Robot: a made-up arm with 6 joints. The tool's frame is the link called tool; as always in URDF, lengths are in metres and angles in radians.
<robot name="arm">
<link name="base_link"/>
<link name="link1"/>
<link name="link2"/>
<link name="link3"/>
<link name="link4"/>
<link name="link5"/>
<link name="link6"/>
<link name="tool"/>
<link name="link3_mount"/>
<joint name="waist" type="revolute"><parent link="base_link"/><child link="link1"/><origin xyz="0.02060 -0.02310 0.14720" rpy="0.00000 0.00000 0.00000"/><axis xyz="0 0 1"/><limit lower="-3.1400" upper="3.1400" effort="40" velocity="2.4"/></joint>
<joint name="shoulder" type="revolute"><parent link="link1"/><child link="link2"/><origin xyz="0.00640 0.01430 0.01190" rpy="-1.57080 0.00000 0.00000"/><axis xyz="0 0 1"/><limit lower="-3.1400" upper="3.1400" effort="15" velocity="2.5"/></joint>
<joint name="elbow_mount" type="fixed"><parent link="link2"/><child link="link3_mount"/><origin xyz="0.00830 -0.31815 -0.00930" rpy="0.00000 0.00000 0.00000"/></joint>
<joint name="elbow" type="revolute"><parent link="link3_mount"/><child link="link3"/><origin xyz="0.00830 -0.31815 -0.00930" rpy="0.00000 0.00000 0.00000"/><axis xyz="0 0 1"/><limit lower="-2.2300" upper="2.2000" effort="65" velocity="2.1"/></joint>
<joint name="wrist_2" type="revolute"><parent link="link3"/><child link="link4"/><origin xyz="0.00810 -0.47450 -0.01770" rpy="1.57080 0.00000 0.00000"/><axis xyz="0 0 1"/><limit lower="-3.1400" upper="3.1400" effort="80" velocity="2"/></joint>
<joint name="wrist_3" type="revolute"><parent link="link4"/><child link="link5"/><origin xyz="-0.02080 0.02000 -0.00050" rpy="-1.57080 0.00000 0.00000"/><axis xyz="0 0 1"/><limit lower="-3.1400" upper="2.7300" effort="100" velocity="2.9"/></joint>
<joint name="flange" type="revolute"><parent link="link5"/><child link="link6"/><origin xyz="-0.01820 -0.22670 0.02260" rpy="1.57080 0.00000 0.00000"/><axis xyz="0 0 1"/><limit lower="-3.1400" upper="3.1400" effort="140" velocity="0.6"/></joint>
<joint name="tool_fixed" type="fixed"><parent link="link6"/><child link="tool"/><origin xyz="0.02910 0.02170 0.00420" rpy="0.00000 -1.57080 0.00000"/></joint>
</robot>
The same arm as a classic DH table. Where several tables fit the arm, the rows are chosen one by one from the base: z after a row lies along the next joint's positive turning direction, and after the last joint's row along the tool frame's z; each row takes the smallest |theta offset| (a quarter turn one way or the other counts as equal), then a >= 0, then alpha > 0; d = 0 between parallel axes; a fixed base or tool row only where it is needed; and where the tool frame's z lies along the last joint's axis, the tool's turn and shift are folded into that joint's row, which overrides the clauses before.
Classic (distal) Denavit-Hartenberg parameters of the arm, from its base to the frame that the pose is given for. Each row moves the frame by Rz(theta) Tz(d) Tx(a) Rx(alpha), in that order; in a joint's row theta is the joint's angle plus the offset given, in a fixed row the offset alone. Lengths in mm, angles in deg.
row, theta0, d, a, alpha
base (fixed), -48.27, 0, 31, 0
waist, 48.27, 159.1, 6.4, -90
shoulder, -88.51, 0, 636.5, 0
elbow, 88.51, -22, 8.1, 90
wrist_2, 0, 474, -20.8, -90
wrist_3, 0, 42.6, -18.2, 90
flange, 90, 230.9, 21.7, -90
tool (fixed), -90, -29.1, 0, 0
Joint limits (deg, base to tool): -179.91..179.91 -179.91..179.91 -127.77..126.05 -179.91..179.91 -179.91..156.42 -179.91..179.91

